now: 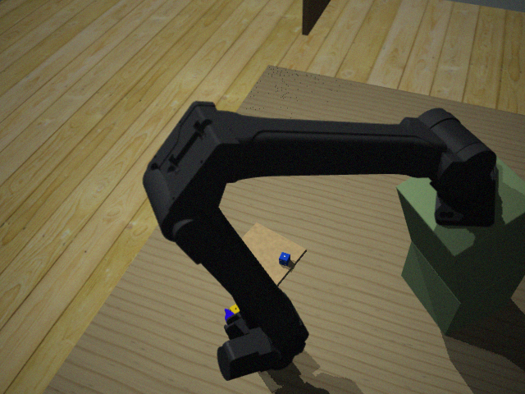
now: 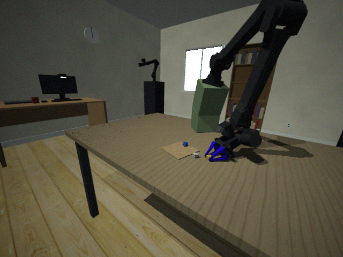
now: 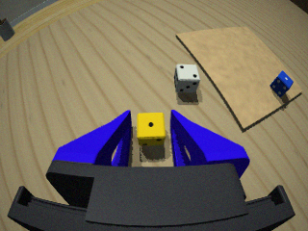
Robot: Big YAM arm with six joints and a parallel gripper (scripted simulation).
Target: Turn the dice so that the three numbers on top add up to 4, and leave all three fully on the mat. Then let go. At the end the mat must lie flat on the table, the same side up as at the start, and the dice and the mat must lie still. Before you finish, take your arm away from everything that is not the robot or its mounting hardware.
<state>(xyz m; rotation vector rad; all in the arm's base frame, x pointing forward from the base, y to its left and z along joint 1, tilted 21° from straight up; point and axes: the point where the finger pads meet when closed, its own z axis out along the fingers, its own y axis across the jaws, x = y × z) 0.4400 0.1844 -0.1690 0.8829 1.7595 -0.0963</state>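
Right now the yellow die is right at my hand. Round my hand: tan mat: 1 cm behind, 15 cm to the right, 1 cm below; then blue die: 6 cm behind, 15 cm to the right; then white die: 2 cm ahead, 6 cm to the right.
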